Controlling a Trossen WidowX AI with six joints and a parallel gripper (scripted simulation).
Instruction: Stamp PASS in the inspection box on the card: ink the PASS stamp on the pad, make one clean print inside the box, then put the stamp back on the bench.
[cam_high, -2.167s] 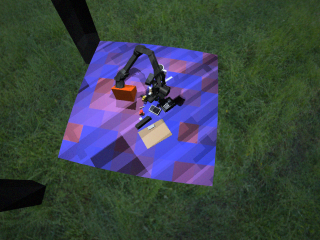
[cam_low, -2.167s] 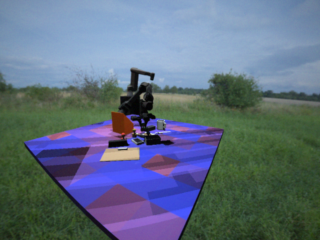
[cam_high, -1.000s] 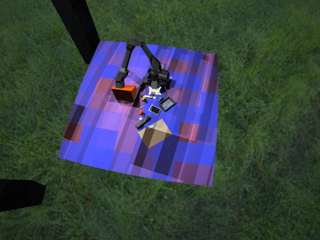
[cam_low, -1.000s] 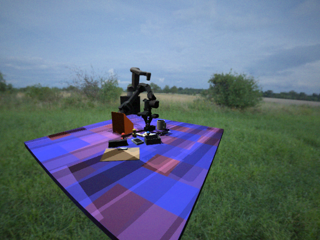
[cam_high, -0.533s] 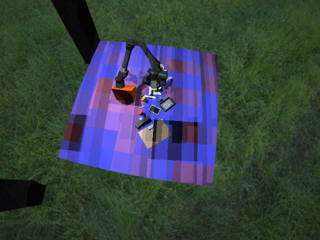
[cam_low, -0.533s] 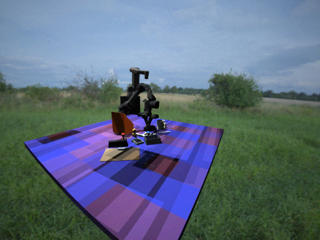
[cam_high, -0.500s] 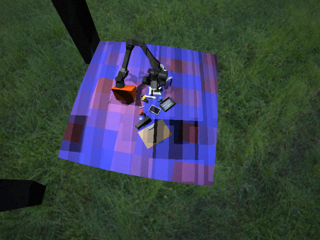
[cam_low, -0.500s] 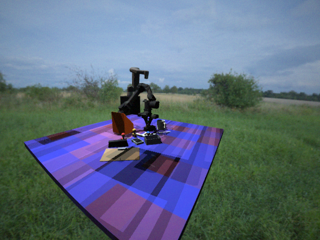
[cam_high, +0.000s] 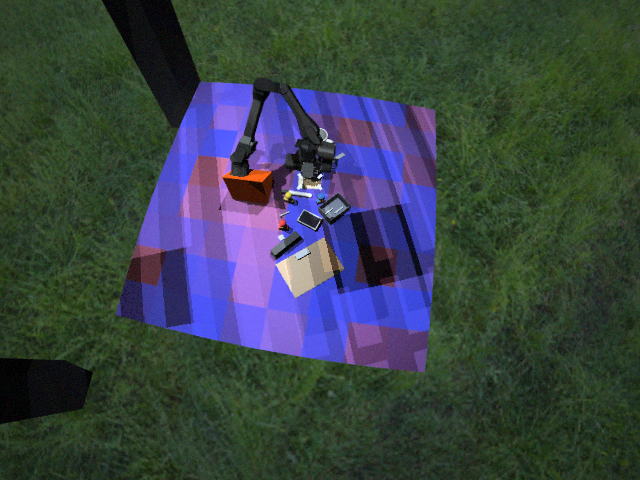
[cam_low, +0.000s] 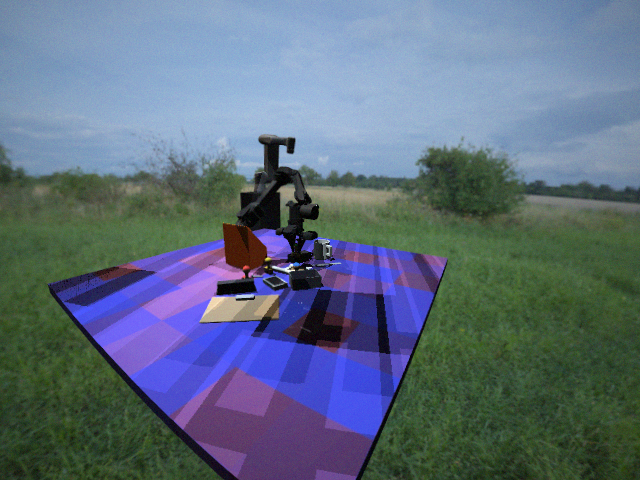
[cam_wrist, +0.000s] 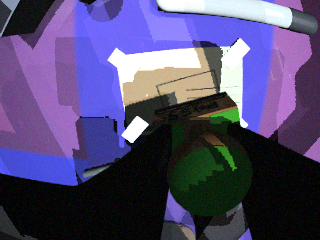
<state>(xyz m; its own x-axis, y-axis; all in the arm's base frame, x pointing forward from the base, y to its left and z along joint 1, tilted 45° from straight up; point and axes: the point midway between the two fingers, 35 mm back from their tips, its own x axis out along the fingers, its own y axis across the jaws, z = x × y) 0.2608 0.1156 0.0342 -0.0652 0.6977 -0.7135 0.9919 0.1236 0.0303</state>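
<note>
My gripper tip is 80 mm above the white card. Round my gripper tip: blue-knob stamp (70 mm ahead, 80 mm to the right, 60 mm below); green-knob stamp (right at my gripper tip); yellow-knob stamp (60 mm behind, 110 mm to the right, 60 mm below).
</note>
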